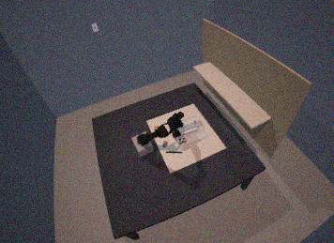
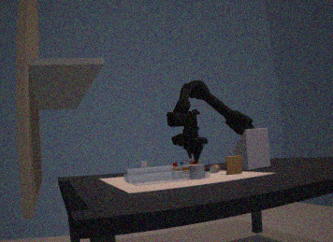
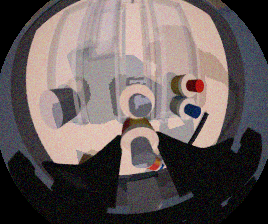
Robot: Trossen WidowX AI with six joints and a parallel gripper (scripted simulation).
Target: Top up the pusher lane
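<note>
Right now the clear lane is 170 mm ahead of my gripper tip, 40 mm below it and 30 mm to the left of it. From my gripper tip the other things lie so: tan shelf wall (640 mm ahead, 340 mm above, 70 mm to the left).
</note>
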